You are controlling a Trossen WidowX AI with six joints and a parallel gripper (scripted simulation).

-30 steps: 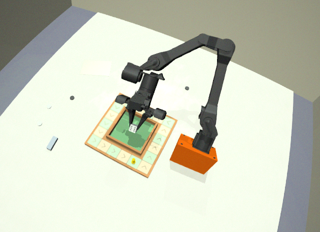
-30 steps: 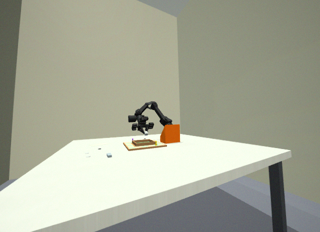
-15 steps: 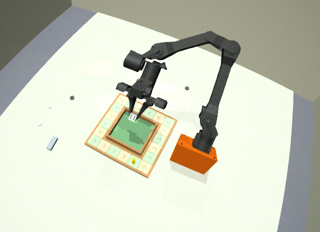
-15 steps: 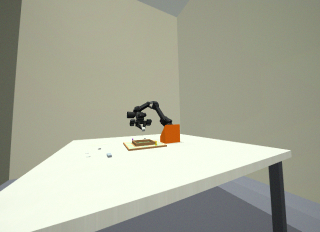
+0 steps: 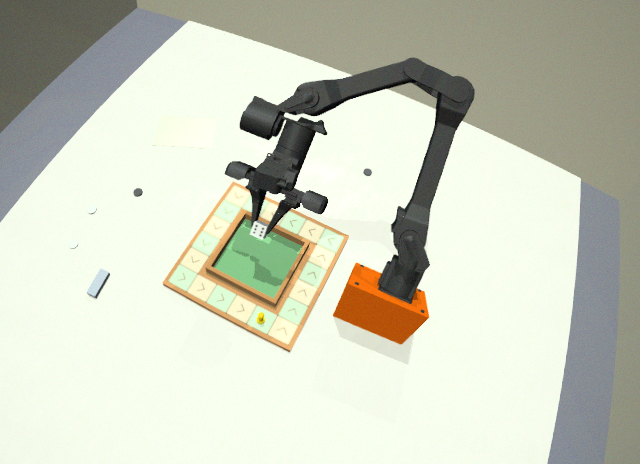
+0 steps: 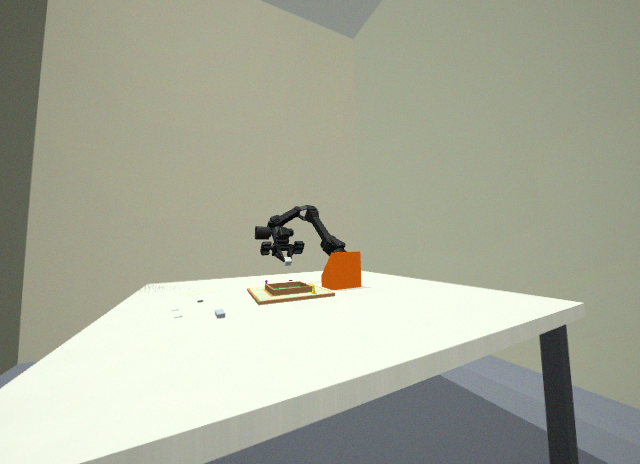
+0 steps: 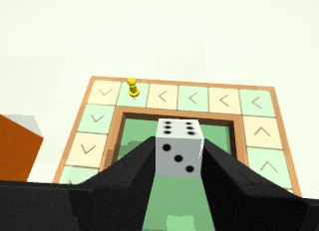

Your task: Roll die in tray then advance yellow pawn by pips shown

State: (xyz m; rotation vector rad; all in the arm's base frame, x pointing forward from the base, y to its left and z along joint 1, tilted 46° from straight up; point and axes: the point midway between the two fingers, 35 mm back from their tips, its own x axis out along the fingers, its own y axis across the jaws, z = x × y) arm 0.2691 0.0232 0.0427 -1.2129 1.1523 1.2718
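Right now my gripper tip is 20 mm above the white die. From my gripper tip the other things lie so: yellow pawn (110 mm to the left, 100 mm below, 60 mm behind); green tray (120 mm below); purple pawn (110 mm to the right, 100 mm below, 60 mm ahead).
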